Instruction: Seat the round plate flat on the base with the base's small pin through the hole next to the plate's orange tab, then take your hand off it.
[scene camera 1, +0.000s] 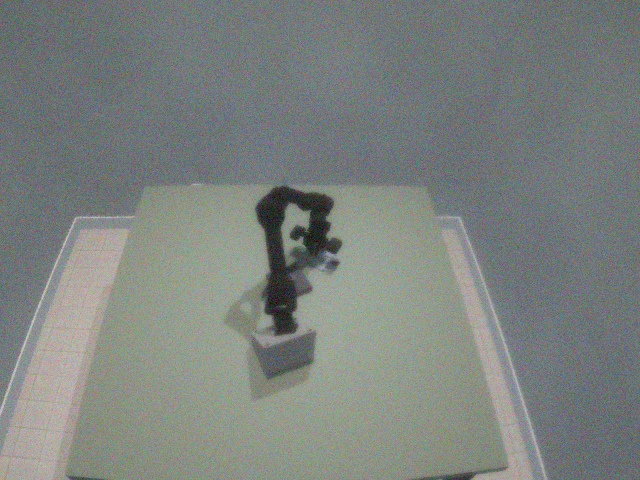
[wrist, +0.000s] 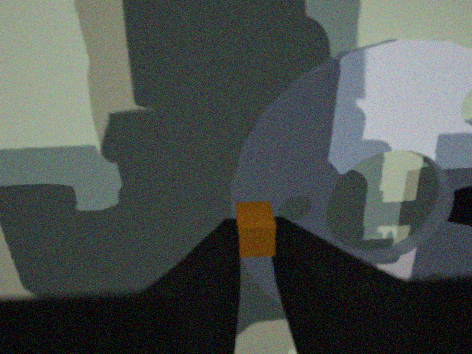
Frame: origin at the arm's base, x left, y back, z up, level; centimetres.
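Where they show: gripper, between the fingertips: (scene camera 1: 314, 256) (wrist: 253, 230); arm's base, origin of its link: (scene camera 1: 286, 330).
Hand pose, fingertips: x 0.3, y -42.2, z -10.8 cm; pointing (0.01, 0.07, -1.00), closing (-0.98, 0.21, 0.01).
Things, the pixels of their top centre, and the offset from my fingertips. Level surfaces: height alone.
- round plate, centre of its top: (wrist: 413, 234) (scene camera 1: 326, 256) dy +0.5, dx -4.6, dz +1.4 cm
- purple-grey block, centre of its top: (scene camera 1: 289, 277) dy +15.2, dx +5.9, dz +3.0 cm
- pale green table, height of its surface: dz -0.9 cm
The round plate (scene camera 1: 329, 262) (wrist: 285, 145) is pale blue-grey, with a large central hole and a small hole (wrist: 296, 206) next to its orange tab (wrist: 255, 230). It shows upper right of the fingers in the wrist view. My gripper (scene camera 1: 315, 254) (wrist: 253, 230) is shut on the orange tab, one black fingertip on each side. Whether the plate touches the table is too blurred to tell. A purple-grey block (scene camera 1: 301, 282), seemingly the base, lies between the plate and the arm's foot, partly hidden behind the arm. Its small pin cannot be made out.
The arm stands on a grey mounting block (scene camera 1: 286, 353) on the pale green table (scene camera 1: 382, 361). Its lower links pass in front of the purple-grey block in the scene view. Dark shadows of the arm and gripper fall over the table and plate in the wrist view.
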